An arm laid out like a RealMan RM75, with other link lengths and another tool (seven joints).
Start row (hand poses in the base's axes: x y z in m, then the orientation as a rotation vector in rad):
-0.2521 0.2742 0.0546 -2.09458 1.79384 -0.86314
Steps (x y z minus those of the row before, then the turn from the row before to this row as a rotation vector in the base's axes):
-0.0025 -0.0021 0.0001 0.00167 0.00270 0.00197
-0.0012 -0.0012 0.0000 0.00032 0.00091 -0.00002
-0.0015 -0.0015 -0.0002 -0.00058 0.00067 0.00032
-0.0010 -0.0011 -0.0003 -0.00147 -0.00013 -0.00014
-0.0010 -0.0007 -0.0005 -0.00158 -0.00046 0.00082
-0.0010 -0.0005 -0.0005 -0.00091 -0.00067 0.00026
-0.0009 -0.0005 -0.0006 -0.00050 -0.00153 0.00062
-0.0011 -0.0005 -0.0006 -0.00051 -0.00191 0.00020
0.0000 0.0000 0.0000 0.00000 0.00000 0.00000
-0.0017 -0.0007 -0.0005 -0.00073 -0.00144 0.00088
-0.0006 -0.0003 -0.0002 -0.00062 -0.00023 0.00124
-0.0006 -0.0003 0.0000 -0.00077 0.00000 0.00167
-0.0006 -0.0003 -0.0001 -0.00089 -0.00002 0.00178
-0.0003 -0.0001 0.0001 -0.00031 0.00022 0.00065
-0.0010 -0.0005 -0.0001 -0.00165 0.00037 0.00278
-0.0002 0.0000 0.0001 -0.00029 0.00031 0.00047
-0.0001 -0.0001 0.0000 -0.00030 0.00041 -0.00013
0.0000 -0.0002 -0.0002 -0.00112 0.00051 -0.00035
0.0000 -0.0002 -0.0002 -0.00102 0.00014 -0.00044
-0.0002 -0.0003 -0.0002 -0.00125 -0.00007 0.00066
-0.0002 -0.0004 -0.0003 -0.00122 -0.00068 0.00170
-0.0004 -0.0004 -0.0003 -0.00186 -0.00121 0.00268
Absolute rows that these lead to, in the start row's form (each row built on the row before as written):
-0.2546 0.2721 0.0547 -2.09713 1.79293 -0.85842
-0.2558 0.2709 0.0547 -2.09764 1.79343 -0.85726
-0.2573 0.2694 0.0545 -2.09876 1.79334 -0.85720
-0.2583 0.2683 0.0542 -2.09946 1.79335 -0.85893
-0.2593 0.2676 0.0537 -2.10065 1.79204 -0.86083
-0.2603 0.2671 0.0532 -2.10086 1.79134 -0.86234
-0.2612 0.2666 0.0526 -2.10039 1.78981 -0.86409
-0.2623 0.2661 0.0520 -2.09932 1.78859 -0.86630
-0.2623 0.2661 0.0520 -2.09932 1.78859 -0.86630
-0.2640 0.2654 0.0515 -2.09924 1.78677 -0.86815
-0.2646 0.2651 0.0513 -2.10032 1.78512 -0.86870
-0.2652 0.2648 0.0513 -2.10198 1.78306 -0.86910
-0.2658 0.2645 0.0512 -2.10378 1.78085 -0.86961
-0.2661 0.2644 0.0513 -2.10461 1.78015 -0.86958
-0.2671 0.2639 0.0512 -2.10790 1.77687 -0.87030
-0.2673 0.2639 0.0513 -2.10866 1.77644 -0.87021
-0.2674 0.2638 0.0513 -2.10908 1.77678 -0.87019
-0.2674 0.2636 0.0511 -2.10993 1.77738 -0.87102
-0.2674 0.2634 0.0509 -2.11036 1.77791 -0.87210
-0.2676 0.2631 0.0507 -2.11154 1.77699 -0.87333
-0.2678 0.2627 0.0504 -2.11295 1.77452 -0.87482
-0.2682 0.2623 0.0501 -2.11501 1.77056 -0.87722

